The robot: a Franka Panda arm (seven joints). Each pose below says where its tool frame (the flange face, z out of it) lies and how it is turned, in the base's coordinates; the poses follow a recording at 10 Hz.
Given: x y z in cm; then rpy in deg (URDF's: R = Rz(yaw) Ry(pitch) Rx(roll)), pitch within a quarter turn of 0, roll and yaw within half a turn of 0.
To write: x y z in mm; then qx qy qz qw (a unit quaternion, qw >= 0). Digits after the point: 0 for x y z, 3 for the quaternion.
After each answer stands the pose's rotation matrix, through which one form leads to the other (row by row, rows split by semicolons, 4 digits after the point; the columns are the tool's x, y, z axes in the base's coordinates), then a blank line. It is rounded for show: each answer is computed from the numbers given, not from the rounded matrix.
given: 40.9 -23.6 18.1 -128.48 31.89 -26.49
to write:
409 -236 181 -0.816 0.315 0.145 0.463
0.7599 -0.6477 0.0550; -0.3787 -0.3724 0.8473; -0.5283 -0.6647 -0.5283

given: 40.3 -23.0 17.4 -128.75 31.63 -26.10
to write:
403 -230 174 -0.818 0.311 0.145 0.461
0.7646 -0.6427 0.0483; -0.3746 -0.3822 0.8448; -0.5244 -0.6640 -0.5329

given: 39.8 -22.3 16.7 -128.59 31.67 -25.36
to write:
398 -223 167 -0.820 0.306 0.148 0.461
0.7691 -0.6380 0.0389; -0.3645 -0.3879 0.8466; -0.5250 -0.6652 -0.5309

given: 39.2 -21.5 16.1 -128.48 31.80 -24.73
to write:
392 -215 161 -0.821 0.302 0.152 0.461
0.7719 -0.6350 0.0297; -0.3555 -0.3926 0.8482; -0.5270 -0.6653 -0.5288

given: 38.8 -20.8 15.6 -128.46 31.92 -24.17
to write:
388 -208 156 -0.822 0.298 0.155 0.461
0.7744 -0.6324 0.0206; -0.3475 -0.3979 0.8490; -0.5287 -0.6646 -0.5279

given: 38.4 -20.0 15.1 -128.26 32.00 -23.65
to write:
384 -200 151 -0.822 0.295 0.157 0.461
0.7768 -0.6296 0.0144; -0.3402 -0.4003 0.8509; -0.5299 -0.6659 -0.5251

